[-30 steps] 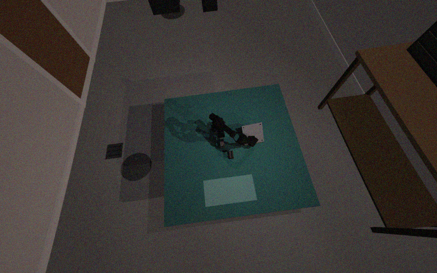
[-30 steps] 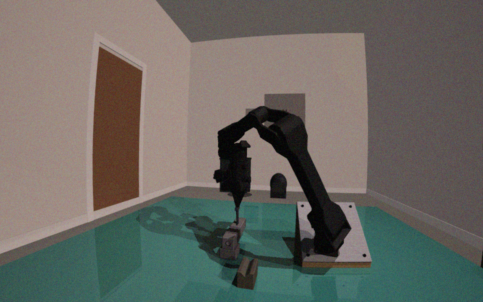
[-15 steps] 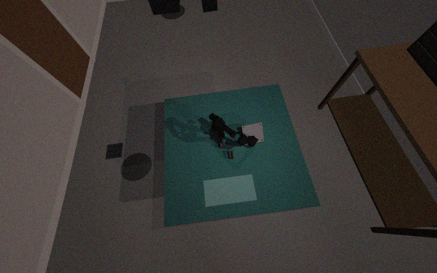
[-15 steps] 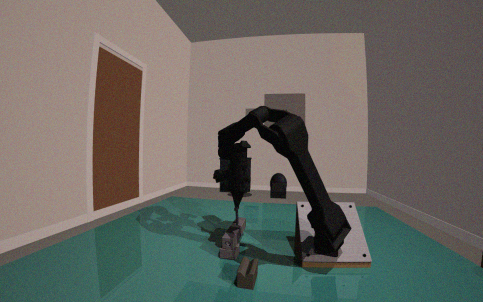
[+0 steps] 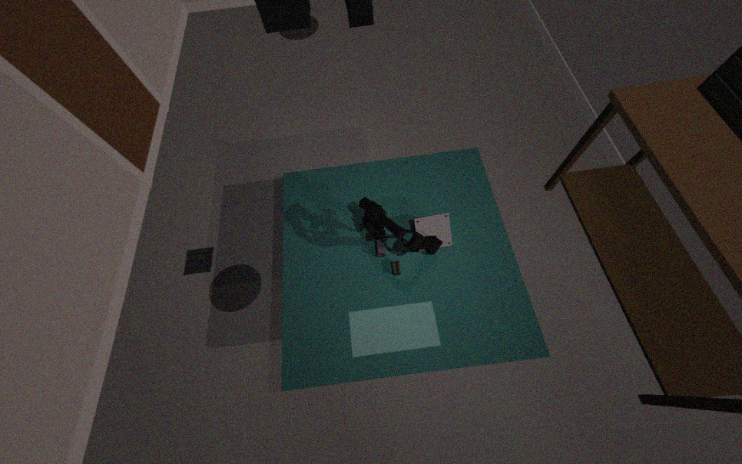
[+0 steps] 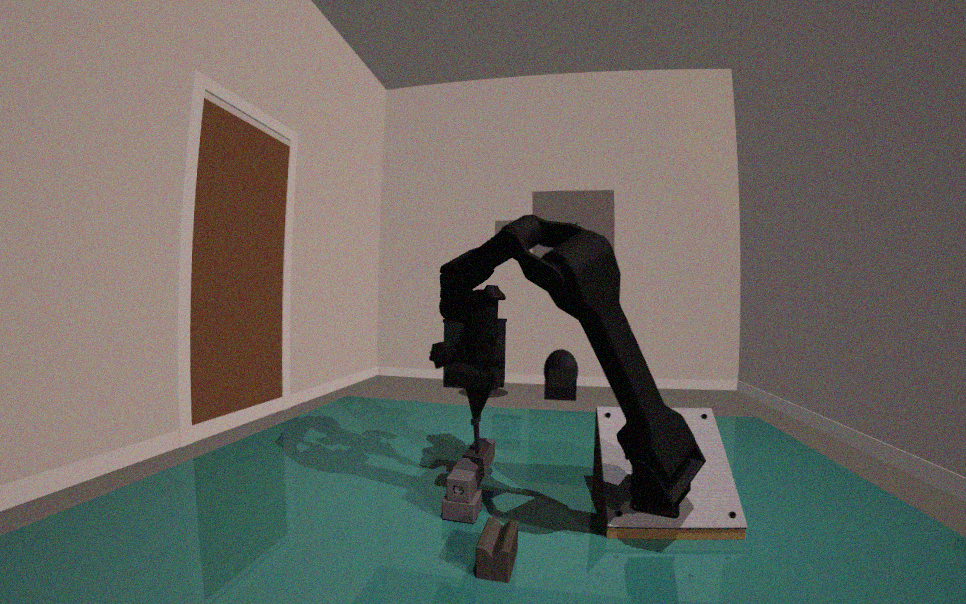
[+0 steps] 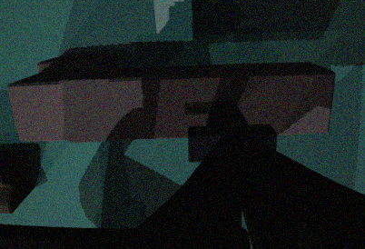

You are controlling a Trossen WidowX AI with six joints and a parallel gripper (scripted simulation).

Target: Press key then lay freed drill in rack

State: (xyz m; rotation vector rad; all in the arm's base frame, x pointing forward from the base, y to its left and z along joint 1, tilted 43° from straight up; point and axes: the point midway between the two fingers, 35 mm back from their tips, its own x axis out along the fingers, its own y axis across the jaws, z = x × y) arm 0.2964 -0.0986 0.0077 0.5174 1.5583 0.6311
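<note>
The drill is 10 mm behind my gripper tip, 50 mm to the left of it and 80 mm below it. Round my gripper tip: brown rack 80 mm behind, 200 mm to the left, 110 mm below; then grey block 30 mm to the left, 80 mm below.
</note>
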